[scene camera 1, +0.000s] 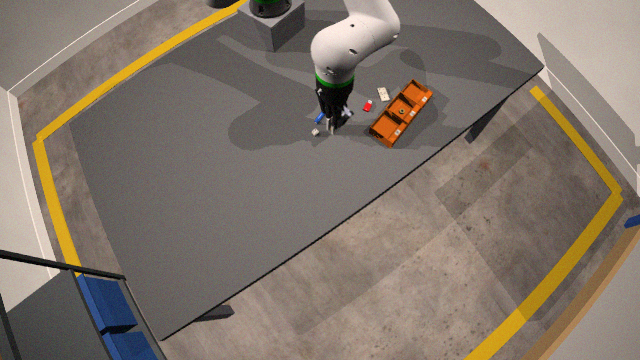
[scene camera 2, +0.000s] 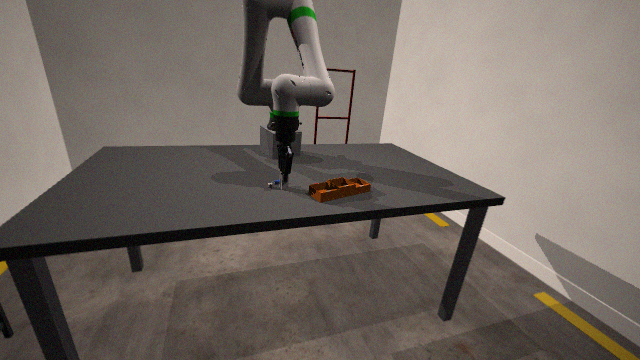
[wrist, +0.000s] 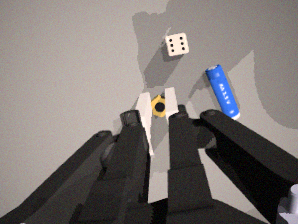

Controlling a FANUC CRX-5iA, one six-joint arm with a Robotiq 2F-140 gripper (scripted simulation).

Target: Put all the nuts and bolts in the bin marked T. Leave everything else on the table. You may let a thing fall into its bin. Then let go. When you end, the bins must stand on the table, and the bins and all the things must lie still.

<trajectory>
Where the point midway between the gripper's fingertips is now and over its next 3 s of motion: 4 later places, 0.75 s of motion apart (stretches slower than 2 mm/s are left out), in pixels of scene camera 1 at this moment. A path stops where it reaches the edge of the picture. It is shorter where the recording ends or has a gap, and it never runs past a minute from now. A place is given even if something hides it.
My gripper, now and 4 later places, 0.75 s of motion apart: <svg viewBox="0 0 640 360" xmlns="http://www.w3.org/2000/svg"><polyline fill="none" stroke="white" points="332,129 333,120 360,111 396,103 403,102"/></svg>
</trajectory>
